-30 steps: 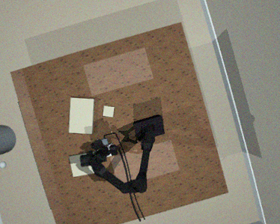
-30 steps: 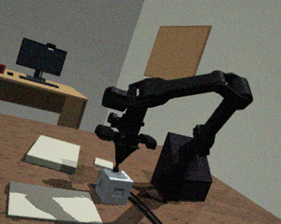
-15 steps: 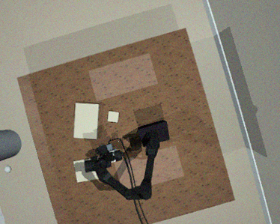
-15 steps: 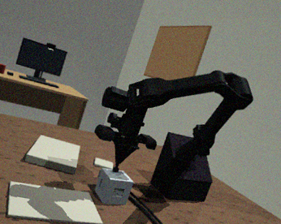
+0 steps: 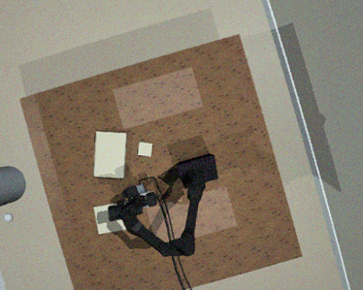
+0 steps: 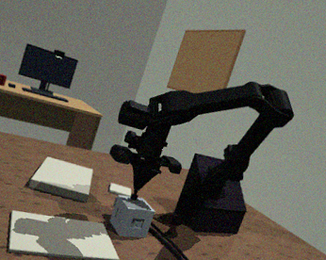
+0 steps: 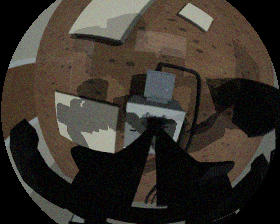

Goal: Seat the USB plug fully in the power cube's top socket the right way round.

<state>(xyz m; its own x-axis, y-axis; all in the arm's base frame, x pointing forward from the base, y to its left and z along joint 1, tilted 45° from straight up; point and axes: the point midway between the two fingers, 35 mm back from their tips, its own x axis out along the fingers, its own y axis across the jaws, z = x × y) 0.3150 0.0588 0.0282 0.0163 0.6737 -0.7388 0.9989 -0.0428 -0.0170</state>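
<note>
The USB plug lies 20 mm below my gripper tip. Round my gripper tip: thin cream sheet (190 mm ahead, 80 mm to the left, 100 mm below); then cream tile (90 mm behind, 240 mm to the right, 100 mm below); then thick cream slab (110 mm ahead, 260 mm to the right, 90 mm below).
</note>
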